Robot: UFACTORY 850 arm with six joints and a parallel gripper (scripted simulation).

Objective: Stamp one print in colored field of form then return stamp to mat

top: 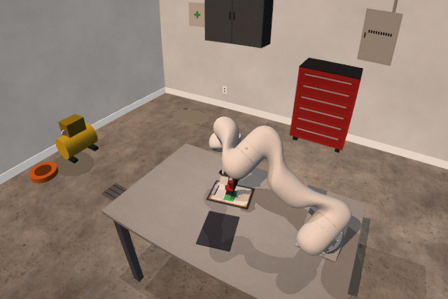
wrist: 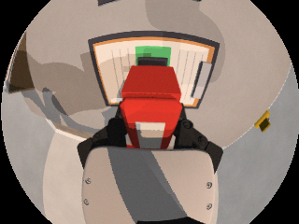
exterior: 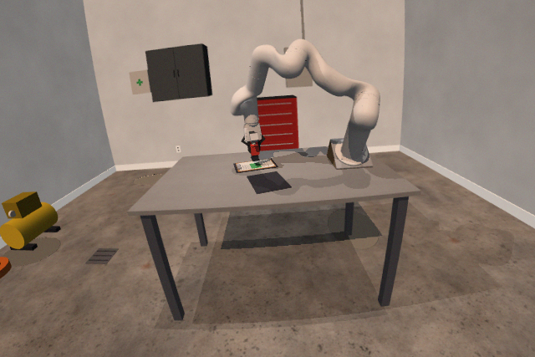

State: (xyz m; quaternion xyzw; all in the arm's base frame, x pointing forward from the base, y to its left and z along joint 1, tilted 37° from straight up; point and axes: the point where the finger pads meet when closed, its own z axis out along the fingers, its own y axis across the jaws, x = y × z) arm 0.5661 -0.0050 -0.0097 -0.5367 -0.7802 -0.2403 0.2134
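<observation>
Right now the form is 2 cm ahead of my hand and 10 cm below it. Also, from my hand: dark mat 10 cm behind, 25 cm to the left, 11 cm below; red stamp 2 cm below.
</observation>
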